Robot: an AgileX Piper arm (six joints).
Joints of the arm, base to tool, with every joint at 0 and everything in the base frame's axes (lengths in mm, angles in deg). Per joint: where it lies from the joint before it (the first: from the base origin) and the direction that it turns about. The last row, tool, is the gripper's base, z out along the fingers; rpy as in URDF.
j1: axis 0 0 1 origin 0.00 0.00 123.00
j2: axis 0 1 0 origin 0.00 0.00 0.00
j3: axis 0 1 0 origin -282.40 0.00 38.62
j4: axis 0.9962 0 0.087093 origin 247.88 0.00 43.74
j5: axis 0 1 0 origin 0.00 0.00 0.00
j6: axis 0.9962 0 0.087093 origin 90.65 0.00 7.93
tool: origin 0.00 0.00 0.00 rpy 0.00 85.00 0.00
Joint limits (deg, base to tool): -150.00..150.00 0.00..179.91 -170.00..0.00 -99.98..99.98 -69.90..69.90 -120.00..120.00
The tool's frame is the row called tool.
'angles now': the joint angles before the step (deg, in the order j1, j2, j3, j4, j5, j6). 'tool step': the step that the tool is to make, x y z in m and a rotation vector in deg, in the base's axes. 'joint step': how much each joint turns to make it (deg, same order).
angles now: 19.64, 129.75, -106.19, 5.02, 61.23, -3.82
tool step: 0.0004, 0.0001, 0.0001, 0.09, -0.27, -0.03
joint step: 0.00, -0.01, 0.01, 0.00, -0.29, 0.00
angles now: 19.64, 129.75, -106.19, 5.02, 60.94, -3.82
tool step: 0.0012, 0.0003, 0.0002, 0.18, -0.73, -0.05
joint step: 0.00, 0.02, -0.03, -0.06, -0.74, 0.01
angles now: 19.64, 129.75, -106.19, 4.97, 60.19, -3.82
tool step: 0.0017, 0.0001, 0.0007, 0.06, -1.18, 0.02
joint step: 0.01, -0.05, 0.00, -0.33, -1.09, 0.00
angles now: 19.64, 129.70, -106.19, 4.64, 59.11, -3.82
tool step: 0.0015, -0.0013, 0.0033, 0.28, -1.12, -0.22
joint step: -0.19, -0.36, -0.02, -0.10, -0.78, 0.01
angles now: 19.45, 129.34, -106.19, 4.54, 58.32, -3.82
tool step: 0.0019, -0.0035, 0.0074, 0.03, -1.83, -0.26
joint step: -0.37, -0.85, -0.02, -0.58, -0.88, 0.00
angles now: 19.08, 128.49, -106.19, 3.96, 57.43, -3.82
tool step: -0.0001, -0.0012, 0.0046, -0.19, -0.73, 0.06
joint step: -0.06, -0.56, 0.01, -0.44, -0.08, 0.00
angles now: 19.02, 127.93, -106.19, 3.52, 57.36, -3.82
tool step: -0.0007, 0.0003, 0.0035, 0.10, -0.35, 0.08
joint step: 0.06, -0.43, 0.00, -0.02, 0.06, -0.01
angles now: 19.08, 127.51, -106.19, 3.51, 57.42, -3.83
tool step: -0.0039, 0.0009, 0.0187, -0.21, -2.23, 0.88
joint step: 0.40, -2.29, 0.01, -0.90, 0.26, -0.24
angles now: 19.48, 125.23, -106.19, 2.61, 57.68, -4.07
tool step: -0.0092, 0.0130, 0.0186, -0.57, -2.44, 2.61
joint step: 2.10, -2.28, -0.02, -1.35, 0.22, -0.21
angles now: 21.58, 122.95, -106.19, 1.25, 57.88, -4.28
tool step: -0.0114, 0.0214, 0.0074, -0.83, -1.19, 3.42
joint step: 3.17, -0.95, 0.04, -1.26, 0.14, 0.00
